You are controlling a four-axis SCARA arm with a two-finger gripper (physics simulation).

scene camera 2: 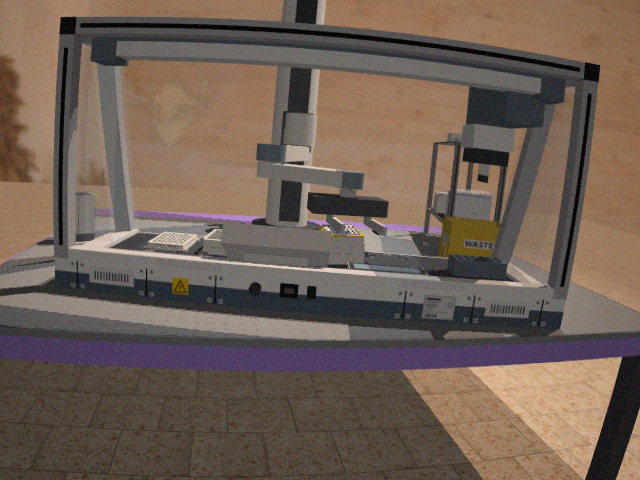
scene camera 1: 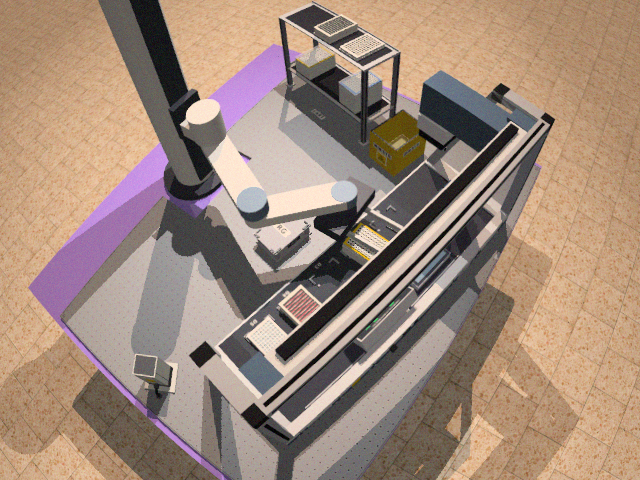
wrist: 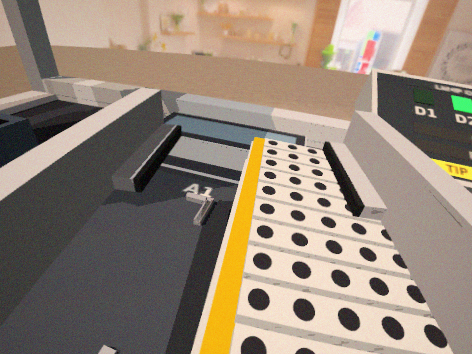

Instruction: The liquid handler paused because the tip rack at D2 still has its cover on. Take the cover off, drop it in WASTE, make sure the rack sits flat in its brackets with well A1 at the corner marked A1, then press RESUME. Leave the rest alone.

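Frame: origin at the arm's base, x ahead, y left, z up, level; metres.
Seen in the pictures: gripper, fingertip midpoint: (scene camera 2: pixel 364 230) (wrist: pixel 254 121); arm's base at its link origin: (scene camera 1: pixel 196 172).
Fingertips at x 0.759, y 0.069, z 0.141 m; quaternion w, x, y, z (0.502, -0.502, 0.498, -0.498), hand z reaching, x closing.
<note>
Pixels of each thing's top centre, then the offset from my fingertips to it. "spot": a spot on its surface instead.
- tip rack at its top centre: (wrist: pixel 375 237) (scene camera 2: pixel 341 227) (scene camera 1: pixel 369 242) dy -0.036, dx -0.056, dz -0.007 m
- corner bracket at a spot on its surface: (wrist: pixel 202 212) spot: dy +0.026, dx +0.012, dz -0.072 m
- red-striped plate at its top centre: (scene camera 2: pixel 227 235) (scene camera 1: pixel 305 309) dy -0.284, dx -0.098, dz -0.045 m
- shelf unit at a spot on its surface: (scene camera 1: pixel 364 98) spot: dy +0.349, dx -0.318, dz +0.101 m
The tip rack (scene camera 1: pixel 372 235) (scene camera 2: pixel 354 242) (wrist: pixel 237 250) is white with a yellow edge; its rows of holes show, with no cover visible over them. My gripper (scene camera 2: pixel 355 226) (wrist: pixel 254 121) is empty, its fingers wide apart above the rack. In the wrist view the right finger overlaps the rack top and the left finger is beyond its yellow edge. A corner bracket (wrist: pixel 202 212) marked A1 shows left of the rack, apart from it. The yellow WASTE box (scene camera 1: pixel 385 149) (scene camera 2: pixel 470 235) has something pale in its opening; I cannot tell whether it is the cover. RESUME is not readable.
A control panel (scene camera 1: pixel 387 315) (wrist: pixel 430 132) shows a green D2 lamp. A red-striped plate (scene camera 1: pixel 300 305) and a white plate (scene camera 1: pixel 268 335) (scene camera 2: pixel 173 241) stand farther along the deck. A shelf unit (scene camera 1: pixel 364 98) is behind WASTE. A frame rail (scene camera 1: pixel 392 248) crosses over the deck.
</note>
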